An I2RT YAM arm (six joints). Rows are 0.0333 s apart.
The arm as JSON. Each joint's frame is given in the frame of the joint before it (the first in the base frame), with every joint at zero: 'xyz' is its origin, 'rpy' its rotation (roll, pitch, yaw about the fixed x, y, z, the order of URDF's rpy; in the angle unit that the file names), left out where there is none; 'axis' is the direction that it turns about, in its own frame. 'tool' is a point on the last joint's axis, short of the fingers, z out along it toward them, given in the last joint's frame.
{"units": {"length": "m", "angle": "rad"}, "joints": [
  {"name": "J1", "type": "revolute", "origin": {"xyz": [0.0, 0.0, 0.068], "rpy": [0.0, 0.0, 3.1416]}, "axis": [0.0, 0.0, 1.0]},
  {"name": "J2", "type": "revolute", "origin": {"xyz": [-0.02, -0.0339, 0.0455], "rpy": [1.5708, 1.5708, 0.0]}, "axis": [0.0, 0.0, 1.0]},
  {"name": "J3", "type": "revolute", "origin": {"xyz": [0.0, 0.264, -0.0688], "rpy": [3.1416, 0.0, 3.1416]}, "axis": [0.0, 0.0, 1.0]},
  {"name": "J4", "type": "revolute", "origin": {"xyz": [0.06, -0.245, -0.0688], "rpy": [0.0, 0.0, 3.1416]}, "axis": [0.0, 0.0, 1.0]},
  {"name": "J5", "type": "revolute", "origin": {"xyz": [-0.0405, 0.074, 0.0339], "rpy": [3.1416, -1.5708, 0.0]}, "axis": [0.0, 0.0, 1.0]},
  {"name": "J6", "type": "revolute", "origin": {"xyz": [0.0, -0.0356, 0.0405], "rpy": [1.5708, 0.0, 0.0]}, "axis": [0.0, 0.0, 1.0]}
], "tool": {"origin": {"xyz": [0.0, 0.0, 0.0], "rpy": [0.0, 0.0, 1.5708]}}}
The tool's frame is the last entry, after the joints.
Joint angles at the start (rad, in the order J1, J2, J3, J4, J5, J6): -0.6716, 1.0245, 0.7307, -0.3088, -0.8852, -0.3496
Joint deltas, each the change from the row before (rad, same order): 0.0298, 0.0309, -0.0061, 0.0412, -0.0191, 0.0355; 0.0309, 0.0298, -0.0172, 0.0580, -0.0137, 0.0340; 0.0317, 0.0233, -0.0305, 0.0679, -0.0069, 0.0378; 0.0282, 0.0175, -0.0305, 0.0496, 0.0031, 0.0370; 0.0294, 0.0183, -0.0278, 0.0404, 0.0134, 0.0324; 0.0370, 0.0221, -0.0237, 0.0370, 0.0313, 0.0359; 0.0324, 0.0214, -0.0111, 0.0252, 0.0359, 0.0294; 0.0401, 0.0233, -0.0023, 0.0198, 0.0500, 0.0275; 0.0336, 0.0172, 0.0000, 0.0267, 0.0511, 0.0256; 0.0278, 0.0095, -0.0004, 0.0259, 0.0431, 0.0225; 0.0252, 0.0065, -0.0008, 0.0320, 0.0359, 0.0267; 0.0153, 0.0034, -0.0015, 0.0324, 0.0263, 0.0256
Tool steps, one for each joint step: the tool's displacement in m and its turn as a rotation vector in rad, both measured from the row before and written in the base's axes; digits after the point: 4 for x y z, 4 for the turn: 0.0084, 0.0022, -0.0045, 0.0374, 0.0008, 0.0330; 0.0082, 0.0029, -0.0069, 0.0295, -0.0018, 0.0306; 0.0066, 0.0045, -0.0093, 0.0279, 0.0004, 0.0249; 0.0042, 0.0050, -0.0097, 0.0294, 0.0144, 0.0135; 0.0038, 0.0053, -0.0099, 0.0240, 0.0222, 0.0074; 0.0048, 0.0065, -0.0098, 0.0191, 0.0314, -0.0015; 0.0048, 0.0052, -0.0067, 0.0098, 0.0282, -0.0081; 0.0063, 0.0064, -0.0050, -0.0005, 0.0287, -0.0119; 0.0057, 0.0051, -0.0024, -0.0091, 0.0127, -0.0191; 0.0043, 0.0045, -0.0007, -0.0093, 0.0023, -0.0175; 0.0040, 0.0043, 0.0006, -0.0041, -0.0070, -0.0162; 0.0028, 0.0024, 0.0013, 0.0002, -0.0127, -0.0177
